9 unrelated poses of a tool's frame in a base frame.
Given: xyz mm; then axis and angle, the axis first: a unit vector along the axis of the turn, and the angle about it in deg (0 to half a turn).
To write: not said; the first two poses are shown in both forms.
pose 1, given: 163.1 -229.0 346.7 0.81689 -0.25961 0.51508 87.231
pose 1, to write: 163.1 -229.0 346.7 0.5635 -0.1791 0.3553 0.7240
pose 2, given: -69.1 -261.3 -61.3 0.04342 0.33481 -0.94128 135.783
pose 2, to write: -69.1 -261.3 -61.3 0.0402 0.3102 -0.8721 0.3764
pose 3, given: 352.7 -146.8 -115.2 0.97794 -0.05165 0.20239 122.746
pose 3, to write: 352.7 -146.8 -115.2 0.8584 -0.0453 0.1776 0.4791
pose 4, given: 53.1 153.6 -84.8 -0.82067 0.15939 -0.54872 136.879
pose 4, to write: 53.1 153.6 -84.8 -0.7632 0.1482 -0.5103 0.3675
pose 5, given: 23.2 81.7 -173.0 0.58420 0.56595 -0.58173 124.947
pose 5, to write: 23.2 81.7 -173.0 0.5181 0.5019 -0.5159 0.4622
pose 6, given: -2.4 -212.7 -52.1 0.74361 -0.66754 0.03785 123.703
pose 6, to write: -2.4 -212.7 -52.1 0.6557 -0.5886 0.0334 0.4718
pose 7, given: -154.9 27.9 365.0 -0.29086 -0.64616 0.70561 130.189
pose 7, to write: -154.9 27.9 365.0 -0.2638 -0.5861 0.6400 0.4211
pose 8, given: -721.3 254.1 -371.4 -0.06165 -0.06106 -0.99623 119.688
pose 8, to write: -721.3 254.1 -371.4 -0.0533 -0.0528 -0.8614 0.5024
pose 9, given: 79.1 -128.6 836.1 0.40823 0.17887 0.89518 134.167
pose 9, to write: 79.1 -128.6 836.1 0.3760 0.1648 0.8245 0.3894
